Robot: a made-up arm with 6 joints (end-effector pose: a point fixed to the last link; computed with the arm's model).
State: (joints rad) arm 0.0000 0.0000 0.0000 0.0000 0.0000 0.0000
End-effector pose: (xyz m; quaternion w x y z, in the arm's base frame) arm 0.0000 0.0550 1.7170 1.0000 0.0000 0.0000 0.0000
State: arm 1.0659 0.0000 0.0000 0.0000 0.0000 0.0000
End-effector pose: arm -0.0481 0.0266 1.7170 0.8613 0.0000 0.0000 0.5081
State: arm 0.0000 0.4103 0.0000 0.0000 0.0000 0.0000
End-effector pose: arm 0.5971 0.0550 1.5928 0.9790 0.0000 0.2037 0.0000
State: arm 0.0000 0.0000 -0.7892 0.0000 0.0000 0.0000
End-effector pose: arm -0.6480 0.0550 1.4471 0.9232 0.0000 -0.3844 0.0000
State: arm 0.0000 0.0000 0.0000 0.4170 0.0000 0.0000
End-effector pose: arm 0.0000 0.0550 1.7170 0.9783 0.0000 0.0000 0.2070
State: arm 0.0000 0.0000 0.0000 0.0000 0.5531 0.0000
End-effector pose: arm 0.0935 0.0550 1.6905 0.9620 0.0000 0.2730 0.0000
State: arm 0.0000 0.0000 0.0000 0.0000 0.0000 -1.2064
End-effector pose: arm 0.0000 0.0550 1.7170 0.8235 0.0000 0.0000 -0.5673
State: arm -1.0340 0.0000 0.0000 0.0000 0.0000 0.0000
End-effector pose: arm 0.0473 0.0281 1.7170 0.8693 0.0000 0.0000 -0.4943
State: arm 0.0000 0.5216 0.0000 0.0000 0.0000 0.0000
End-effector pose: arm 0.7459 0.0550 1.5179 0.9662 0.0000 0.2579 0.0000
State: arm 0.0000 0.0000 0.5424 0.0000 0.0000 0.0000
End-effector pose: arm 0.4713 0.0550 1.5860 0.9635 0.0000 0.2679 0.0000
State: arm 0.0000 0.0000 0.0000 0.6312 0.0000 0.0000
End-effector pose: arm 0.0000 0.0550 1.7170 0.9506 0.0000 0.0000 0.3104
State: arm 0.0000 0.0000 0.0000 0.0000 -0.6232 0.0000
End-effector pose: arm -0.1039 0.0550 1.6835 0.9518 0.0000 -0.3066 0.0000
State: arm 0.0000 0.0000 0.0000 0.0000 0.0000 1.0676
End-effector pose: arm 0.0000 0.0550 1.7170 0.8609 0.0000 0.0000 0.5088
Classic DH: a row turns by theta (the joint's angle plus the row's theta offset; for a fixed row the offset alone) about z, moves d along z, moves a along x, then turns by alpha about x. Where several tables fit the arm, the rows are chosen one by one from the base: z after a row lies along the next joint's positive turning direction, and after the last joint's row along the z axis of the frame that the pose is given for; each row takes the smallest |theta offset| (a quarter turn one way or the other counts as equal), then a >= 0, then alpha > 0; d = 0 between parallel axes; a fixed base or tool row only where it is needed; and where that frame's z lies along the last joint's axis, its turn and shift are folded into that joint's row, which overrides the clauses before.
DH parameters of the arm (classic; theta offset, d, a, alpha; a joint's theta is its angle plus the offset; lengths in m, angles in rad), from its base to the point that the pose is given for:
joint 1: 0 0.22 0 -1.5708
joint 2: -1.5708 0 0.584 0
joint 3: 1.5708 0.055 0 1.5708
joint 4: 0 0.735 0 -1.5708
joint 5: 0 0 0 1.5708
joint 6: 0 0.178 0 0

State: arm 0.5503 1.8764 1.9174 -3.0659 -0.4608 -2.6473
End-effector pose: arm -0.0734 0.0265 -0.6187 0.4557 -0.0139 -0.8492 0.2665
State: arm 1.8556 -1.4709 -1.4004 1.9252 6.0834 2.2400
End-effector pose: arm 0.2138 -0.8082 -0.5949 0.1790 0.8925 0.4081 0.0699
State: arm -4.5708 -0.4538 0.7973 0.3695 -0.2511 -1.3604
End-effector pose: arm -0.0402 0.0051 1.6132 0.9360 -0.0435 0.0553 0.3449
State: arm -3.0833 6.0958 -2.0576 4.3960 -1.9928 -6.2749
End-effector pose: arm 0.6687 -0.1707 0.4199 0.8130 0.4982 0.1143 -0.2789
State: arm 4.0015 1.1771 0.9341 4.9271 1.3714 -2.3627
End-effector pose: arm -0.8579 -0.8194 0.0159 0.3372 0.2577 -0.7577 -0.4958
